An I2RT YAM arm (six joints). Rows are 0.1 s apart.
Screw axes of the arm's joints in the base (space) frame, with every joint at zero. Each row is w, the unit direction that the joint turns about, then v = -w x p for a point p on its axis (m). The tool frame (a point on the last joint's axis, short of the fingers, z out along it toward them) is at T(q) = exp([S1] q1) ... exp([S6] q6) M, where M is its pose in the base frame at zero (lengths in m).
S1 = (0, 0, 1, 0, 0, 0)
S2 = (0, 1, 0, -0.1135, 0, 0.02)
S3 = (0, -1, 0, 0.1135, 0, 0.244)
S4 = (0, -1, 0, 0.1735, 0, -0.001)
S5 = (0, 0, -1, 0, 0.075, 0)
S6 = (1, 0, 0, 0, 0.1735, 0)
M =
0 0 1 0.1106
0 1 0 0
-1 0 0 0.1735
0 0 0 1
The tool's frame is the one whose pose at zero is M.
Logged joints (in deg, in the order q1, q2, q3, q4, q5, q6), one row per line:
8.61, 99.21, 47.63, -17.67, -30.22, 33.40
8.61, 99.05, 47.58, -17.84, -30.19, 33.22
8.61, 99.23, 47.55, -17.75, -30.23, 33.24
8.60, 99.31, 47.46, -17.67, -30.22, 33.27
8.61, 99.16, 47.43, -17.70, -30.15, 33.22
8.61, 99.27, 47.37, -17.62, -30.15, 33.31
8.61, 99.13, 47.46, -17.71, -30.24, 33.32
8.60, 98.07, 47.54, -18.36, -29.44, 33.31
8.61, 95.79, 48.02, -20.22, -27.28, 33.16
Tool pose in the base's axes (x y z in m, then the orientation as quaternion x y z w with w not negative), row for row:
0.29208, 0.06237, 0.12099, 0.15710, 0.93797, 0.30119, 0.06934
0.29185, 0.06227, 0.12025, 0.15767, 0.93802, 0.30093, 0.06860
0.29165, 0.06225, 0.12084, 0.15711, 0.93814, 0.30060, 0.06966
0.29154, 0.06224, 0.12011, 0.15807, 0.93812, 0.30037, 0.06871
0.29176, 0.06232, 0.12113, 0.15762, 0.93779, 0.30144, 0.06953
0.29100, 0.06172, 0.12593, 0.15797, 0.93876, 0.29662, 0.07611
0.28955, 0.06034, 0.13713, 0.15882, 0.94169, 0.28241, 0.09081
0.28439, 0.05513, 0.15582, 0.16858, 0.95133, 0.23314, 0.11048
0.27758, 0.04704, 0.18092, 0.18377, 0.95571, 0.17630, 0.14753
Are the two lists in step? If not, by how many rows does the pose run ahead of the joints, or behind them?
The pose runs 2 rows ahead of the joints: the pose in row i belongs to the joints in row i + 2.
